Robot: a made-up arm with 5 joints.
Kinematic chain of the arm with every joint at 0, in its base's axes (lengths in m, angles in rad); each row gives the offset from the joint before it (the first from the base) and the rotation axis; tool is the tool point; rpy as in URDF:
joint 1: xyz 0.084 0 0.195 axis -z
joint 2: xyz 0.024 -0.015 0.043 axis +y
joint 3: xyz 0.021 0 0.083 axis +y
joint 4: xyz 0.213 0 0.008 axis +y
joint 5: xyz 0.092 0.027 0 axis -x
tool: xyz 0 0 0 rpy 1.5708 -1.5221 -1.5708
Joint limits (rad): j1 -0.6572..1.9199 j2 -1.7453..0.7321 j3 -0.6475..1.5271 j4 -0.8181..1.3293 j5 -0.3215..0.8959
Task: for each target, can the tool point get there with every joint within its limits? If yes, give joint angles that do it. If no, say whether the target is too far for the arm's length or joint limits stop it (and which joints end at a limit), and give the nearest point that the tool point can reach.
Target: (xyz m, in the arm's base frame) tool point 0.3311 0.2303 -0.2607
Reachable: no: too far | nearest point 0.2495 0.1429 0.0065 | short by 0.293 m
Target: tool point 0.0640 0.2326 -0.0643
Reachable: no: joint limits stop it (at a limit: joint 2, joint 3) | nearest point 0.0752 0.1023 0.0541 | short by 0.176 m
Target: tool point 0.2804 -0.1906 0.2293
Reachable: yes | joints 0.8144 -0.6595 1.1481 -0.5513 -0.0061
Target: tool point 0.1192 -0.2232 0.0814
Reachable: yes | joints 1.4675 0.0147 1.0804 -0.4739 -0.2052
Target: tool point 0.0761 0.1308 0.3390
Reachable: no: joint limits stop it (at a limit: joint 1, joint 2, joint 4) | nearest point 0.1892 0.0964 0.3871 | short by 0.128 m
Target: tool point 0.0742 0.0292 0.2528
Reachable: no: joint limits stop it (at a limit: joint 2, joint 3, joint 4) | nearest point 0.0466 0.1115 0.1559 | short by 0.130 m
